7 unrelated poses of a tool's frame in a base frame.
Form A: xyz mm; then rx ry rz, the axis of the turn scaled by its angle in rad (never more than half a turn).
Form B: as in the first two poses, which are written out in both.
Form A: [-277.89, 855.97, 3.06, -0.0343, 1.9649, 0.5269]
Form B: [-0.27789, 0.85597, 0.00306, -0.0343, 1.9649, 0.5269]
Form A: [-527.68, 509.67, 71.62, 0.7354, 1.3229, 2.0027]
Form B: [-0.52768, 0.50967, 0.07162, 0.7354, 1.3229, 2.0027]
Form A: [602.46, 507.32, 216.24, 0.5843, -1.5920, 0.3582]
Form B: [0.60246, 0.50732, 0.21624, 0.5843, -1.5920, 0.3582]
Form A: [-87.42, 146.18, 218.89, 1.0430, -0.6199, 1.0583]
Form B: [-0.08742, 0.14618, 0.21889, 1.0430, -0.6199, 1.0583]
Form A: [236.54, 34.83, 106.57, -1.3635, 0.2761, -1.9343]
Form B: [0.23654, 0.03483, 0.10657, -1.3635, 0.2761, -1.9343]
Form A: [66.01, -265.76, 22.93, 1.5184, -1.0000, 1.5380]
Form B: [0.06601, -0.26576, 0.02293, 1.5184, -1.0000, 1.5380]
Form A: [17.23, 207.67, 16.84, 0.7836, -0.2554, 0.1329]
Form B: [0.01723, 0.20767, 0.01684, 0.7836, -0.2554, 0.1329]
